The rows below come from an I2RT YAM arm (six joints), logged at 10 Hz.
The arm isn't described. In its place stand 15 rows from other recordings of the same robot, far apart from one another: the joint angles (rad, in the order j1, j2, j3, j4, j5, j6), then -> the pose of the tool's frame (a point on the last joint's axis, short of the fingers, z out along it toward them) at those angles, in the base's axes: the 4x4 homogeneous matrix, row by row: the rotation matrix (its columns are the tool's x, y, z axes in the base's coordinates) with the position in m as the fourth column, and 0 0 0 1 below.
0.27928, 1.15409, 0.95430, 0.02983, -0.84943, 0.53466 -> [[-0.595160, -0.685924, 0.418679, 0.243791], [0.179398, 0.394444, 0.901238, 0.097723], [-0.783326, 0.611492, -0.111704, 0.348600], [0, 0, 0, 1]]
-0.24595, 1.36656, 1.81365, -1.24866, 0.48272, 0.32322 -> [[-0.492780, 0.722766, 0.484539, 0.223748], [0.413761, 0.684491, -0.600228, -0.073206], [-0.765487, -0.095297, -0.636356, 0.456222], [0, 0, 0, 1]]
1.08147, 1.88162, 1.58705, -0.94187, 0.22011, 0.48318 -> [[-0.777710, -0.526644, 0.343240, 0.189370], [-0.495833, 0.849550, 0.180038, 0.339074], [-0.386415, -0.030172, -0.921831, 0.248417], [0, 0, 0, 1]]
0.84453, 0.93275, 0.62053, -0.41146, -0.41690, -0.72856 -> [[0.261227, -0.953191, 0.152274, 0.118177], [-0.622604, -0.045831, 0.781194, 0.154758], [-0.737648, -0.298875, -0.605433, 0.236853], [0, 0, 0, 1]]
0.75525, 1.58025, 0.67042, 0.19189, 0.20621, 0.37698 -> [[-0.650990, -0.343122, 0.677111, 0.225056], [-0.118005, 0.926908, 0.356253, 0.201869], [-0.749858, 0.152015, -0.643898, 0.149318], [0, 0, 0, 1]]
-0.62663, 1.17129, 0.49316, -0.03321, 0.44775, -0.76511 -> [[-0.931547, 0.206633, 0.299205, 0.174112], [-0.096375, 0.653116, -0.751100, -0.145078], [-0.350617, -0.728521, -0.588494, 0.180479], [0, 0, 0, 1]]
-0.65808, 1.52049, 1.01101, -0.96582, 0.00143, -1.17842 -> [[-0.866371, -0.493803, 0.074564, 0.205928], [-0.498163, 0.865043, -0.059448, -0.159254], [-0.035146, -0.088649, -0.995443, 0.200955], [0, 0, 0, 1]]
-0.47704, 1.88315, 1.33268, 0.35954, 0.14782, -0.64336 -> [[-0.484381, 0.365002, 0.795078, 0.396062], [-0.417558, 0.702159, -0.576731, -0.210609], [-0.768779, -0.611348, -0.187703, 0.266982], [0, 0, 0, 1]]
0.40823, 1.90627, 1.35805, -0.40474, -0.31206, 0.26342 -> [[-0.863222, -0.327576, 0.384111, 0.371759], [-0.103373, 0.859457, 0.500647, 0.172705], [-0.494127, 0.392463, -0.775765, 0.198369], [0, 0, 0, 1]]
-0.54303, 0.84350, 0.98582, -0.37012, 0.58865, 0.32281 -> [[0.099879, 0.908066, 0.406744, 0.143397], [0.247888, 0.373190, -0.894025, -0.109636], [-0.963626, 0.190122, -0.187825, 0.381449], [0, 0, 0, 1]]
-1.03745, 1.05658, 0.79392, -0.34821, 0.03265, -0.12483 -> [[-0.398198, 0.831136, 0.388138, 0.116998], [0.429672, 0.542841, -0.721599, -0.200445], [-0.810444, -0.120567, -0.573275, 0.274835], [0, 0, 0, 1]]
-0.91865, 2.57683, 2.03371, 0.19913, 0.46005, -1.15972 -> [[-0.967146, 0.198317, 0.159060, 0.341531], [-0.086856, 0.330258, -0.939886, -0.473310], [-0.238926, -0.922822, -0.302183, 0.143832], [0, 0, 0, 1]]
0.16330, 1.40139, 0.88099, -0.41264, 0.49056, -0.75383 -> [[-0.669251, -0.445348, 0.594784, 0.279639], [-0.722131, 0.578385, -0.379471, 0.029078], [-0.175017, -0.683473, -0.708684, 0.219276], [0, 0, 0, 1]]
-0.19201, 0.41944, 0.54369, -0.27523, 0.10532, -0.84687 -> [[-0.316404, 0.082649, 0.945017, 0.119746], [-0.697498, 0.654925, -0.290810, -0.027092], [-0.642951, -0.751161, -0.149574, 0.294461], [0, 0, 0, 1]]
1.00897, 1.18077, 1.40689, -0.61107, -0.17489, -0.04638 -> [[-0.157212, -0.927572, 0.338961, 0.125815], [-0.335444, 0.372978, 0.865081, 0.211494], [-0.928850, 0.022299, -0.369785, 0.430123], [0, 0, 0, 1]]
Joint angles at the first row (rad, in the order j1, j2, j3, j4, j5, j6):
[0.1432, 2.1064, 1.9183, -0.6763, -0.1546, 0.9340]
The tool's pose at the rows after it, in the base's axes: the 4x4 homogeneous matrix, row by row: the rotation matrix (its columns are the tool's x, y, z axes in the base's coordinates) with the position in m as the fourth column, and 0 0 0 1 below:
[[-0.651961, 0.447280, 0.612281, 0.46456], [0.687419, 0.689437, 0.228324, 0.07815], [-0.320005, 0.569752, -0.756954, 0.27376], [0, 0, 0, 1]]
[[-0.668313, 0.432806, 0.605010, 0.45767], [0.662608, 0.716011, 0.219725, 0.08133], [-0.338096, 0.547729, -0.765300, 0.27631], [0, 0, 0, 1]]
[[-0.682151, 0.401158, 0.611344, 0.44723], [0.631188, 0.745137, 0.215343, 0.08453], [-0.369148, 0.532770, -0.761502, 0.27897], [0, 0, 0, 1]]
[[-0.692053, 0.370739, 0.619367, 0.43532], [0.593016, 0.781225, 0.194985, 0.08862], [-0.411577, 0.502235, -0.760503, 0.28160], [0, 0, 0, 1]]
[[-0.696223, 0.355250, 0.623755, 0.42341], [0.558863, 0.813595, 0.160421, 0.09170], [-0.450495, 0.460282, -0.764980, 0.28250], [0, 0, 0, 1]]
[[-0.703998, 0.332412, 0.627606, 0.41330], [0.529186, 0.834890, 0.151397, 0.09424], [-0.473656, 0.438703, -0.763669, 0.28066], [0, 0, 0, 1]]
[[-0.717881, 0.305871, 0.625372, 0.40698], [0.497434, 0.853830, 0.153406, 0.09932], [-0.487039, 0.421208, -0.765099, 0.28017], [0, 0, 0, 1]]
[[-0.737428, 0.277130, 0.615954, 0.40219], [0.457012, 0.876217, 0.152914, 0.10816], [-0.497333, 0.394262, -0.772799, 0.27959], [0, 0, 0, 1]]
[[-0.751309, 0.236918, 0.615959, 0.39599], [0.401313, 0.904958, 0.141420, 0.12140], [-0.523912, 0.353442, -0.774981, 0.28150], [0, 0, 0, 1]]
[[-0.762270, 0.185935, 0.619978, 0.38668], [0.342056, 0.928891, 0.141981, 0.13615], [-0.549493, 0.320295, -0.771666, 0.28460], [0, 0, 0, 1]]
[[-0.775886, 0.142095, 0.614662, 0.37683], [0.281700, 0.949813, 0.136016, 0.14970], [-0.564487, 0.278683, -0.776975, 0.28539], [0, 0, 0, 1]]
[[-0.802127, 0.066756, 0.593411, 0.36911], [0.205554, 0.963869, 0.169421, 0.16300], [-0.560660, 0.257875, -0.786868, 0.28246], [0, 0, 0, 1]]
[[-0.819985, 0.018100, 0.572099, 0.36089], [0.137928, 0.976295, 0.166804, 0.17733], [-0.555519, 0.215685, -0.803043, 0.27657], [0, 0, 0, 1]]
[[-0.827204, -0.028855, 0.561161, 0.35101], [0.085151, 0.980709, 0.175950, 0.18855], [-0.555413, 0.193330, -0.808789, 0.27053], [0, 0, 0, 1]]
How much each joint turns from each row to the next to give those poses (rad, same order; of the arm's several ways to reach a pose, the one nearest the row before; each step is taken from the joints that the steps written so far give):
[0.0136, -0.0269, -0.0270, -0.0042, 0.0244, -0.0273]
[0.0102, -0.0230, -0.0210, -0.0129, 0.0138, -0.0284]
[0.0117, -0.0445, -0.0568, 0.0199, 0.0130, -0.0357]
[0.0164, -0.0475, -0.0583, 0.0157, 0.0321, -0.0420]
[0.0160, -0.0439, -0.0555, 0.0073, 0.0452, -0.0355]
[0.0124, -0.0383, -0.0593, 0.0234, 0.0176, -0.0281]
[0.0158, -0.0190, -0.0263, 0.0051, 0.0077, -0.0249]
[0.0245, -0.0056, -0.0062, -0.0116, 0.0138, -0.0260]
[0.0378, -0.0074, -0.0008, -0.0113, 0.0349, -0.0337]
[0.0436, -0.0176, -0.0112, -0.0033, 0.0283, -0.0319]
[0.0423, -0.0133, -0.0108, -0.0144, 0.0303, -0.0296]
[0.0363, -0.0032, -0.0116, -0.0055, -0.0168, -0.0449]
[0.0425, 0.0049, -0.0097, -0.0149, 0.0187, -0.0284]
[0.0370, -0.0096, -0.0334, 0.0125, 0.0084, -0.0205]

